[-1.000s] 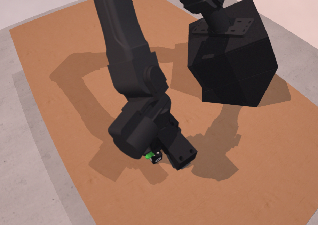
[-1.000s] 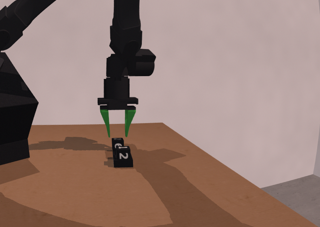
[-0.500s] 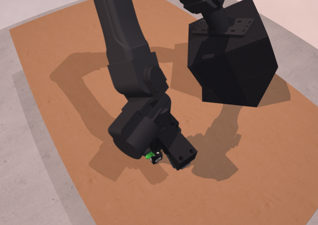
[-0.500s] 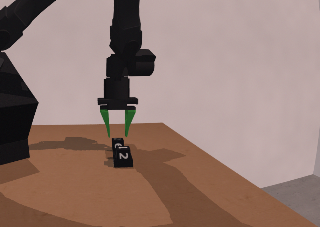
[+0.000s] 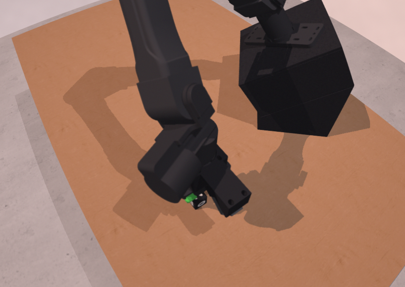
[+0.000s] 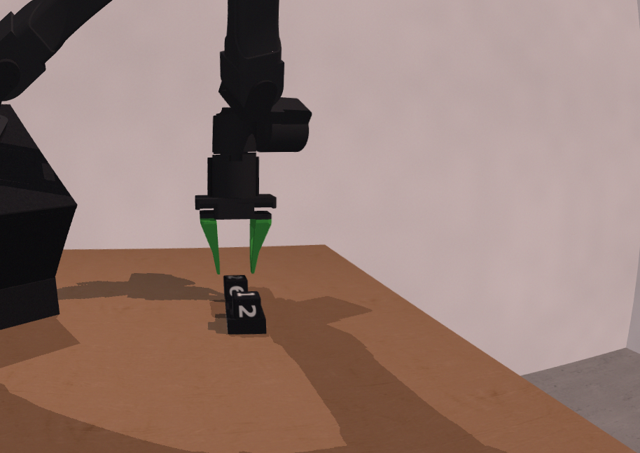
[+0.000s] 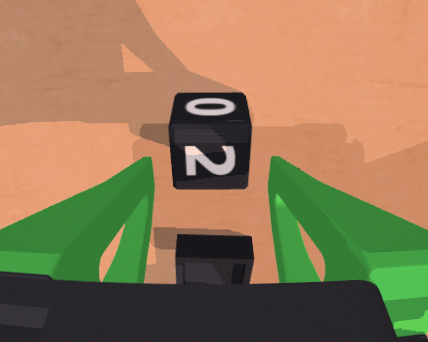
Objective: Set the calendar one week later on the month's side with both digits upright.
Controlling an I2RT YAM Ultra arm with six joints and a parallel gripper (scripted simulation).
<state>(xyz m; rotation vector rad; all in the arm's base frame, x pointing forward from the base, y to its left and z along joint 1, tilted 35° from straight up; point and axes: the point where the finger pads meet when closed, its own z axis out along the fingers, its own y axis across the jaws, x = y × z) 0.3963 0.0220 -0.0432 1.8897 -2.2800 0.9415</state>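
Now: the black tray 30 mm behind my hand, 100 mm to the right of it and 40 mm below it.
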